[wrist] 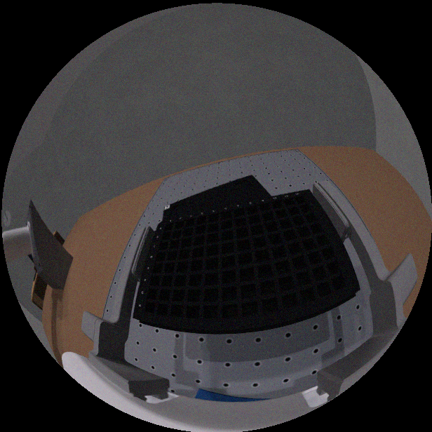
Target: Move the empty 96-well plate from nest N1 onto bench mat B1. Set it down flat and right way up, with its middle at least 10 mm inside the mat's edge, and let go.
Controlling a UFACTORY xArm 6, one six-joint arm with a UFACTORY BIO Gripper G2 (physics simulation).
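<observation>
The 96-well plate (240,265) is black, with its grid of wells facing up towards the camera and small pale marks along its edges. My gripper (237,231) is shut on it, with one finger along the left side and one along the right. The plate looks about level and is held above the perforated board, which shows past its near edge with soft shadows on it. A flat black piece (225,191) with a small white mark at its left corner shows behind the plate and is partly hidden by it. I cannot tell whether it is nest N1 or mat B1.
The grey perforated board (270,350) lies on a brown table (400,200). A blue strip (215,396) shows at the bottom edge of the view. A dark grey panel (47,252) on a pale rod stands at the far left, with a yellowish object (38,292) below it.
</observation>
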